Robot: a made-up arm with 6 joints. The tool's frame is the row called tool. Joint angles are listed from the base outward. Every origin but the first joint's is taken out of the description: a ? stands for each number. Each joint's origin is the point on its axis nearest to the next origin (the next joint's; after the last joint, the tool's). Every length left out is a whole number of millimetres.
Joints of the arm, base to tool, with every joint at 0 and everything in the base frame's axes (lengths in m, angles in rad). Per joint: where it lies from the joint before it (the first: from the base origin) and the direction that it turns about. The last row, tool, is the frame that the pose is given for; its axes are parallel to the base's.
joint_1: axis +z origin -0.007 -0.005 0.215
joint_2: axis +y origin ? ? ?
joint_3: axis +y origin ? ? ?
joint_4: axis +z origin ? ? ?
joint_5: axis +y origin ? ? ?
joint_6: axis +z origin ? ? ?
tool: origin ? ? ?
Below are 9 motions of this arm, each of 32 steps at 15 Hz.
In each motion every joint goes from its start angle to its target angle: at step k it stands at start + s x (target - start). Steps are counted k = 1, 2, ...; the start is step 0. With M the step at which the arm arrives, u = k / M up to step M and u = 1 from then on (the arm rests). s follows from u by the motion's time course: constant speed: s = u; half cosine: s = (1 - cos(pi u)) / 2; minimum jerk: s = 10 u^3 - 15 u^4 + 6 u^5.
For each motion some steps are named. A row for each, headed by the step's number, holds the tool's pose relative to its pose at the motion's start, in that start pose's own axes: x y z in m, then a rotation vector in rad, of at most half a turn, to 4 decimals.
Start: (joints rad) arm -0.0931 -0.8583 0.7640 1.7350 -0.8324 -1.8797
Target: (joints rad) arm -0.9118 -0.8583 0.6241 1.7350 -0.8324 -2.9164
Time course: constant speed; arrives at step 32
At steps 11, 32:
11: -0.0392 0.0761 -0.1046 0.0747 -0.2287 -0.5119
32: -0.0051 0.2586 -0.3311 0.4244 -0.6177 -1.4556

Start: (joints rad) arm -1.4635 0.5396 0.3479 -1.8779 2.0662 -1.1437
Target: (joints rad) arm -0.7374 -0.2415 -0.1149 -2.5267 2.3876 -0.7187
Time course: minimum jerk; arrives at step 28
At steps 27, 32:
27: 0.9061 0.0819 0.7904 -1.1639 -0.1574 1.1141
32: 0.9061 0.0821 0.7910 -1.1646 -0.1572 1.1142

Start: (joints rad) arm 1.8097 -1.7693 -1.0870 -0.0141 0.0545 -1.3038
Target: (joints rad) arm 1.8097 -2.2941 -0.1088 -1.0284 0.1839 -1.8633
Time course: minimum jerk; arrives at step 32
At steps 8, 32:
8: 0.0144 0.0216 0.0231 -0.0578 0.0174 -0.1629
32: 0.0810 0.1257 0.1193 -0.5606 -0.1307 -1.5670

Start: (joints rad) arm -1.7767 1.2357 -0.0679 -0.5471 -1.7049 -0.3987
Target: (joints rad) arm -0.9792 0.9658 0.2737 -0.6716 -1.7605 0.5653
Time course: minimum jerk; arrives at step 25
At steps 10, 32:
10: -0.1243 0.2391 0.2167 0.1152 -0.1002 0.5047
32: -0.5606 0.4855 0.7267 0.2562 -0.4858 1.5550

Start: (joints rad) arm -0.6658 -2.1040 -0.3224 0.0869 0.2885 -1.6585
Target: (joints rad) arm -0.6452 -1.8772 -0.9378 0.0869 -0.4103 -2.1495
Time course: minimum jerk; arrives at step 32
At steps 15, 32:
15: 0.0145 -0.1392 -0.0557 0.4734 0.0853 -0.2213
32: 0.0244 -0.2861 -0.2066 1.0457 0.3346 -0.4585

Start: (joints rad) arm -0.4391 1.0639 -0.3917 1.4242 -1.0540 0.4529
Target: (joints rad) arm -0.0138 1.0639 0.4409 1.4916 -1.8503 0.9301
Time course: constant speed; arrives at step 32
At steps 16, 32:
16: -0.0928 -0.2960 -0.3128 0.1425 -0.2987 -0.0809
32: -0.2485 -0.4057 -0.7244 0.0951 -0.4274 -0.2605

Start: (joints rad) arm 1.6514 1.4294 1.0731 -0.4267 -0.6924 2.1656
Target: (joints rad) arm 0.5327 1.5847 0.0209 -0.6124 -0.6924 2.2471
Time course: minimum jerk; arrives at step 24
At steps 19, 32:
19: -0.9585 0.7226 -0.8617 -0.8380 -0.8060 -0.3984
32: -0.9763 0.7470 -0.9753 -0.8709 -0.8701 -0.4523

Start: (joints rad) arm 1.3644 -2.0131 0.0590 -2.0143 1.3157 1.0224
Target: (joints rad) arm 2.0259 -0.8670 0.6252 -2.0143 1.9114 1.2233
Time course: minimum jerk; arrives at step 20
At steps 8, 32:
8: 0.6866 0.1927 -0.0592 0.0891 0.1302 -0.5129
32: 1.8289 -0.4586 -0.5914 0.1685 0.3671 -1.5943

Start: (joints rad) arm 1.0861 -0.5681 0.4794 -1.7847 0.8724 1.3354
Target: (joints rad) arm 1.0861 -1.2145 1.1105 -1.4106 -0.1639 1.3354
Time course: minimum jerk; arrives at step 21
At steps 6, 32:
6: -0.0372 -0.0196 -0.0118 -0.1541 0.0014 0.0394
32: -0.2118 -0.1920 -0.1817 -1.0232 -0.1214 0.3725

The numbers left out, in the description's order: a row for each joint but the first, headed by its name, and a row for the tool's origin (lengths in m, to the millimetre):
joint_2: 0.018 -0.011 0.000
joint_3: -0.004 0.000 0.559
joint_4: 0.002 0.000 0.853
joint_5: 0.030 -0.009 0.000
joint_6: 0.010 0.000 0.104
tool: 0.028 0.018 0.000

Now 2 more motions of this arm.
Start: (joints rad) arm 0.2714 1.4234 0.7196 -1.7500 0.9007 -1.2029
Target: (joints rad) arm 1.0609 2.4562 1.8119 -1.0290 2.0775 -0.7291
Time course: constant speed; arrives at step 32
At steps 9, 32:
9: -0.6036 0.0948 -0.2854 -0.2446 -0.2176 -0.3648
32: -0.7682 1.1709 -0.6867 -0.6938 0.8705 -1.6446

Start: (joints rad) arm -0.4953 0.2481 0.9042 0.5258 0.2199 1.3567
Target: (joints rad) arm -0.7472 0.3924 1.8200 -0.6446 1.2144 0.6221
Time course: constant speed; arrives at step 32
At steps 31, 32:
31: -0.5206 -0.7894 -0.4581 2.2681 0.2847 -1.0941
32: -0.5277 -0.8004 -0.4850 2.3433 0.3277 -1.1002

